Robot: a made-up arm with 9 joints. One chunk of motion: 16 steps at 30 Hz.
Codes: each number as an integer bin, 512 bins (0 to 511) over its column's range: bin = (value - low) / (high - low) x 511, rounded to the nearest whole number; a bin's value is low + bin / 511 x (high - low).
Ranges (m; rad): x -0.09..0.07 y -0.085..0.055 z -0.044..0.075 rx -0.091..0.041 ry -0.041..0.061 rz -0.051..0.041
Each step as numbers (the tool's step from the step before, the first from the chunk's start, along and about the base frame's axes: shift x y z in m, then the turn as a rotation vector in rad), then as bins.
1 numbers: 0.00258 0.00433 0.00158 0.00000 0.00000 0.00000
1 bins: 296 326 196 352 205 283
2 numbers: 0.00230 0.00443 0.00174 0.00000 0.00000 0.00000
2 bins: 295 326 196 352 205 283
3 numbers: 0.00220 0.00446 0.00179 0.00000 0.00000 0.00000
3 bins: 294 327 197 352 205 283
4 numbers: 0.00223 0.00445 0.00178 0.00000 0.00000 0.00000
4 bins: 295 326 197 352 205 283
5 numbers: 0.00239 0.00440 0.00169 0.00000 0.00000 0.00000
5 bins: 295 326 196 352 205 283
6 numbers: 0.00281 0.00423 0.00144 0.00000 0.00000 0.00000
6 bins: 296 326 195 352 205 283
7 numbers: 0.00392 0.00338 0.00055 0.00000 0.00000 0.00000
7 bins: 300 323 191 352 205 283
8 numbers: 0.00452 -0.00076 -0.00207 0.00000 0.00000 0.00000
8 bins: 302 307 180 352 205 283
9 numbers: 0.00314 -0.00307 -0.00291 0.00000 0.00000 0.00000
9 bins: 297 299 176 352 205 283
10 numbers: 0.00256 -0.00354 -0.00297 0.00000 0.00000 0.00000
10 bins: 296 297 176 352 205 283
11 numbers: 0.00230 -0.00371 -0.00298 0.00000 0.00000 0.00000
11 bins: 295 297 176 352 205 283
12 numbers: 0.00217 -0.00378 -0.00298 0.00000 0.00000 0.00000
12 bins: 294 296 176 352 205 283
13 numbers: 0.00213 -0.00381 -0.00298 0.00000 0.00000 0.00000
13 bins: 294 296 176 352 205 283
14 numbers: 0.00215 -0.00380 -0.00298 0.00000 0.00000 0.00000
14 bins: 294 296 176 352 205 283
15 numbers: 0.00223 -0.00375 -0.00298 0.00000 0.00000 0.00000
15 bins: 295 297 176 352 205 283
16 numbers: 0.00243 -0.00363 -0.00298 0.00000 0.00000 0.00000
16 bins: 295 297 176 352 205 283
